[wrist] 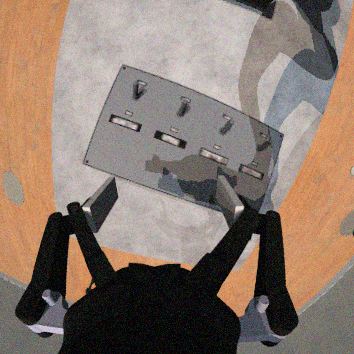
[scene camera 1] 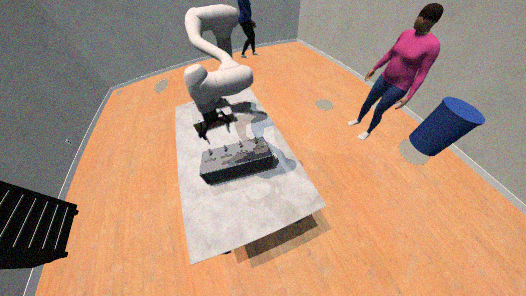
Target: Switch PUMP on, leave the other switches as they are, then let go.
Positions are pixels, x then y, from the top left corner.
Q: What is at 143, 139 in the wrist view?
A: A grey switch box.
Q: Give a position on a grey switch box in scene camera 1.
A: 236, 160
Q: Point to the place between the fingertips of my gripper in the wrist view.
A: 165, 186
